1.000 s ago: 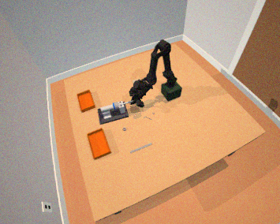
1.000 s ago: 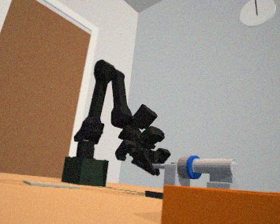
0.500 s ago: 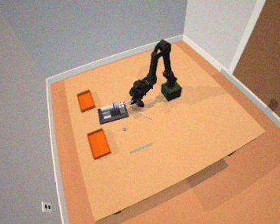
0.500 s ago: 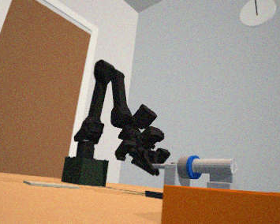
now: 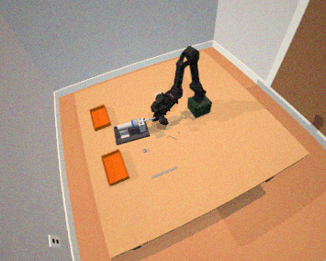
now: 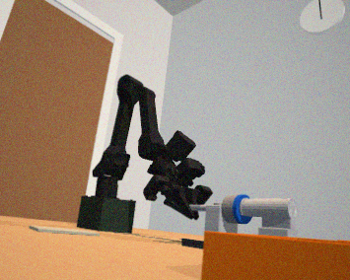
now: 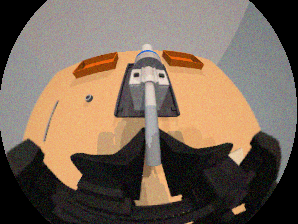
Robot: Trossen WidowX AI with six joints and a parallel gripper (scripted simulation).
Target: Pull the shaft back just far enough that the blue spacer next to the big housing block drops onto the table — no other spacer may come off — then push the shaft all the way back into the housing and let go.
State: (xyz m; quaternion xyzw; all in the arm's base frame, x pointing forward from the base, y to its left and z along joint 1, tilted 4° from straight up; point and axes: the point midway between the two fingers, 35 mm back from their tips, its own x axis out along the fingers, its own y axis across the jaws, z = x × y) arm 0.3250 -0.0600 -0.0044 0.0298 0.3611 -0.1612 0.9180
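The grey shaft lies 50 mm ahead of my gripper tip, 20 mm to the right of it and 20 mm above it. The rest, counted from my gripper tip: blue spacer 120 mm ahead, 40 mm to the right, 20 mm above; then grey spacer 110 mm ahead, 40 mm to the right, 20 mm above; then fixture 160 mm ahead, 50 mm to the right, 10 mm below.
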